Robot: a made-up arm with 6 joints.
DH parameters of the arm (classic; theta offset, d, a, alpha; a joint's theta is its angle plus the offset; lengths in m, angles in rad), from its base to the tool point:
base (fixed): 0 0.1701 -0.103 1.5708
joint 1: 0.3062 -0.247 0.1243 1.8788
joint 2: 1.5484 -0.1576 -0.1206 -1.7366
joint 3: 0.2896 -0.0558 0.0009 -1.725
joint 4: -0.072 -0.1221 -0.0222 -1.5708
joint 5: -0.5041 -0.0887 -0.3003 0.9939
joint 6: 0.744 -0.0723 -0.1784 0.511
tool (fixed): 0.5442 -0.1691 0 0
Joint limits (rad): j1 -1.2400..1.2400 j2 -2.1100..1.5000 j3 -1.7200..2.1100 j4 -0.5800..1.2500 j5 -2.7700..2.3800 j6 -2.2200..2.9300
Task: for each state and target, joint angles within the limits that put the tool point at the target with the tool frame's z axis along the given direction. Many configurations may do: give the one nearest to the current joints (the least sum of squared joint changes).
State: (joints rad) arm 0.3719 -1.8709 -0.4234 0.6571 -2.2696 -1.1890
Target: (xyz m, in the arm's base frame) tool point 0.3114 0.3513 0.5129 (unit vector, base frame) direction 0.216 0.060 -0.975
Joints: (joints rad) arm -0.1994 -1.5464 -0.1499 0.5262 -2.5268 -0.9859
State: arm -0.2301 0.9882 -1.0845 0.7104 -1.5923 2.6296
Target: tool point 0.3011 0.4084 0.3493 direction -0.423 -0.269 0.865
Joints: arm 0.3490 1.2257 -1.7200 1.2485 -0.9522 2.6545
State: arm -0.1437 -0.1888 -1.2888 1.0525 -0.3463 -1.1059
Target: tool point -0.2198 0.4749 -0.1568 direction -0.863 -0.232 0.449
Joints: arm 0.0470 -0.6795 -0.7123 1.1422 -0.2824 -1.7292
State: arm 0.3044 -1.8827 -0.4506 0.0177 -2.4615 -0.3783
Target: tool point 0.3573 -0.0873 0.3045 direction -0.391 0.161 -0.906
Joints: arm -0.0023 -2.0881 -0.4325 -0.4742 -2.2324 0.0246
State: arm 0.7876 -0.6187 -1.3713 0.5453 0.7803 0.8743
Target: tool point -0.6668 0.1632 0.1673 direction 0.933 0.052 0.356
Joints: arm 0.9823 -0.3618 -1.5138 0.0083 1.1408 1.2021
